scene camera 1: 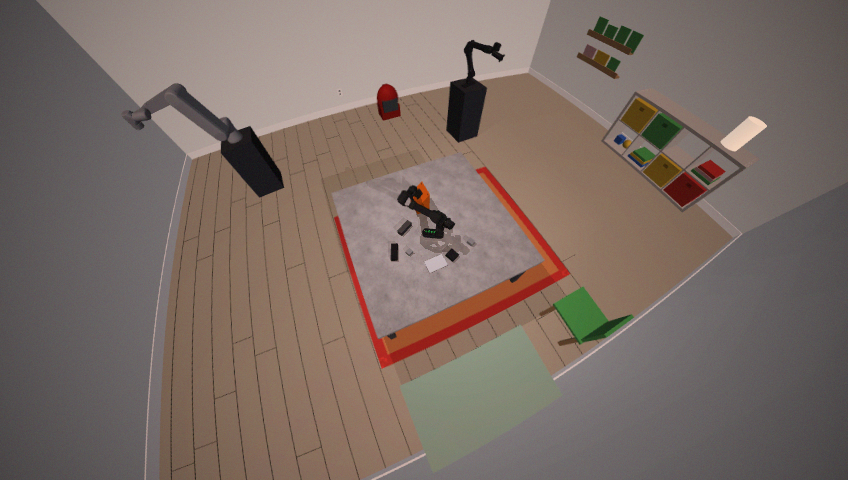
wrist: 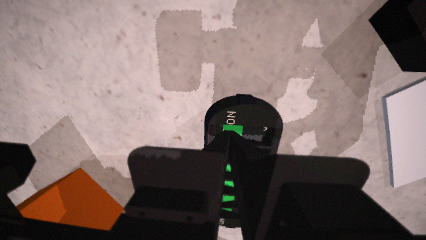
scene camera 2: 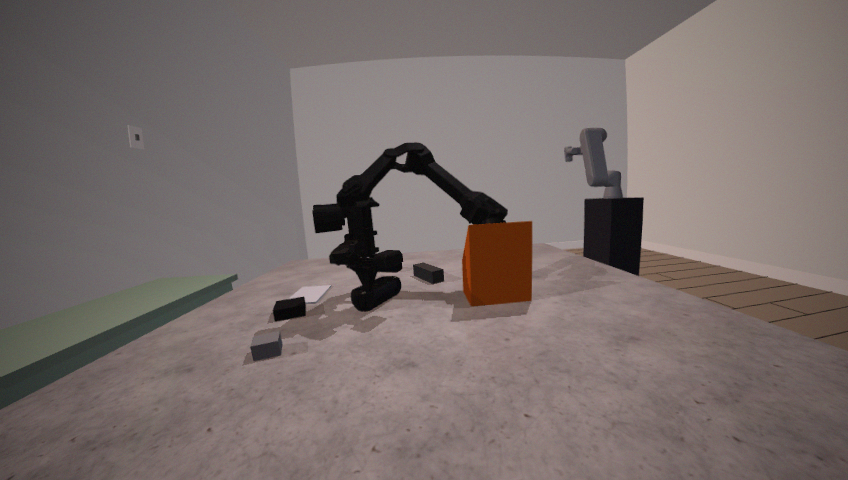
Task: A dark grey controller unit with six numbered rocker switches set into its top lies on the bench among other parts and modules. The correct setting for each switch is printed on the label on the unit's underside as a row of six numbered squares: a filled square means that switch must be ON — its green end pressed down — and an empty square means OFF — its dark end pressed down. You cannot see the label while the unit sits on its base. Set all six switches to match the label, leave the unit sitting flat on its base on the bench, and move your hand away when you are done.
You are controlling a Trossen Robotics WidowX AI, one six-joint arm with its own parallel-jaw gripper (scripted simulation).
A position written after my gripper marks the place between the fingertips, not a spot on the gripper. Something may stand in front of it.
My gripper [scene camera 2: 368, 291] is shut, with nothing in its grasp. I also see a small grey block [scene camera 2: 264, 346].
My gripper is seen too in the wrist view [wrist: 228, 135]. The wrist view does not show the small grey block: it is out of frame.
